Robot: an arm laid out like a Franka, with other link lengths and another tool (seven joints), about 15 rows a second.
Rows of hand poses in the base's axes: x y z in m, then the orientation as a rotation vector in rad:
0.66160 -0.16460 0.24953 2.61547 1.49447 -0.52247
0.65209 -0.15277 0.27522 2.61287 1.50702 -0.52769
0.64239 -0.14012 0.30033 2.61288 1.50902 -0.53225
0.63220 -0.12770 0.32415 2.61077 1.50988 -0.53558
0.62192 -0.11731 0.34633 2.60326 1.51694 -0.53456
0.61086 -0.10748 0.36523 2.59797 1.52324 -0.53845
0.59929 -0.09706 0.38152 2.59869 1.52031 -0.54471
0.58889 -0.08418 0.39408 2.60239 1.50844 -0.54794
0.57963 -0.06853 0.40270 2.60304 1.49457 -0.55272
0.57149 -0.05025 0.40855 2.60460 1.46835 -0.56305
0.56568 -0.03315 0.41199 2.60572 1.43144 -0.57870
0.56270 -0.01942 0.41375 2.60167 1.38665 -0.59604
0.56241 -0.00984 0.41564 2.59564 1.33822 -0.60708
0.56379 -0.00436 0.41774 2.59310 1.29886 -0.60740
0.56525 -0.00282 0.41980 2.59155 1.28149 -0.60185
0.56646 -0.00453 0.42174 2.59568 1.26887 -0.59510
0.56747 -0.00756 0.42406 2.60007 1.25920 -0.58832
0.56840 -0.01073 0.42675 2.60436 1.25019 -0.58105
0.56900 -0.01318 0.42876 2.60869 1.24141 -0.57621
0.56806 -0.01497 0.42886 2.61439 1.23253 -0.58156
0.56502 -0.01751 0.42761 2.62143 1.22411 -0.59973
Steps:
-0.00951 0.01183 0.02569 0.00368 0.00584 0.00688
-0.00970 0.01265 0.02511 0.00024 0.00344 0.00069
-0.01019 0.01242 0.02382 -0.00169 0.00173 0.00121
-0.01028 0.01039 0.02218 -0.00162 -0.00101 0.00689
-0.01106 0.00983 0.01890 -0.00125 0.00260 0.00522
-0.01157 0.01042 0.01629 -0.00213 0.00343 -0.00207
-0.01040 0.01288 0.01256 -0.00411 0.00000 -0.00750
-0.00926 0.01565 0.00862 -0.00762 -0.00039 -0.00712
-0.00814 0.01828 0.00585 -0.01427 0.00030 -0.01380
-0.00581 0.01710 0.00344 -0.02080 0.00107 -0.01922
-0.00298 0.01373 0.00176 -0.02866 -0.00085 -0.02104
-0.00029 0.00958 0.00189 -0.03076 -0.00603 -0.02184
0.00138 0.00548 0.00210 -0.02175 -0.00989 -0.01843
0.00146 0.00154 0.00206 -0.00913 -0.00824 -0.00748
0.00121 -0.00171 0.00194 -0.00212 -0.00664 -0.00761
0.00101 -0.00303 0.00232 -0.00042 -0.00589 -0.00624
0.00093 -0.00317 0.00269 -0.00007 -0.00607 -0.00582
0.00060 -0.00245 0.00201 -0.00019 -0.00436 -0.00598
-0.00094 -0.00179 0.00010 -0.00034 0.00278 -0.00768
-0.00304 -0.00254 -0.00125 -0.00047 0.01182 -0.00934

